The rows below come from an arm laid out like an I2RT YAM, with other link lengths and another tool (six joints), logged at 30 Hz.
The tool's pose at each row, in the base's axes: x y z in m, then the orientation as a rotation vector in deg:
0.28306, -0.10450, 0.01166, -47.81, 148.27, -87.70
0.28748, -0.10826, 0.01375, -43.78, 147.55, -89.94
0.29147, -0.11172, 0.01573, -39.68, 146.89, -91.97
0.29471, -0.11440, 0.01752, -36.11, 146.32, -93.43
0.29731, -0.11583, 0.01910, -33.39, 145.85, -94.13
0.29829, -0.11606, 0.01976, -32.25, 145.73, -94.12
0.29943, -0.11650, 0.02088, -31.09, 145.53, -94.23
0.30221, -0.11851, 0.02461, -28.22, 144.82, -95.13
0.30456, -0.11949, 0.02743, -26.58, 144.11, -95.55
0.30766, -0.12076, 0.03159, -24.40, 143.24, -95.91
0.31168, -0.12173, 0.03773, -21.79, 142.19, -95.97
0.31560, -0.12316, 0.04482, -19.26, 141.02, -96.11
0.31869, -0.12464, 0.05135, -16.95, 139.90, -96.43
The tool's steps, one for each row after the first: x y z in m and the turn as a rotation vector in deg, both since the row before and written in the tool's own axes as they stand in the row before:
-0.00157, -0.00504, 0.00319, 1.59, 1.23, 2.26
-0.00161, -0.00451, 0.00298, 1.45, 1.26, 2.30
-0.00152, -0.00365, 0.00229, 1.12, 1.01, 2.05
-0.00159, -0.00272, 0.00119, 0.69, 0.57, 1.67
-0.00073, -0.00095, 0.00016, 0.12, 0.13, 0.76
-0.00075, -0.00147, 0.00018, 0.21, 0.16, 0.76
-0.00145, -0.00478, 0.00084, 0.90, 0.62, 1.75
-0.00161, -0.00343, 0.00026, 0.62, 0.11, 1.12
-0.00218, -0.00487, 0.00020, 0.69, 0.12, 1.53
-0.00314, -0.00668, -0.00057, 0.66, -0.02, 1.95
-0.00310, -0.00760, -0.00046, 0.75, -0.04, 1.91
-0.00255, -0.00691, -0.00031, 0.81, 0.06, 1.69

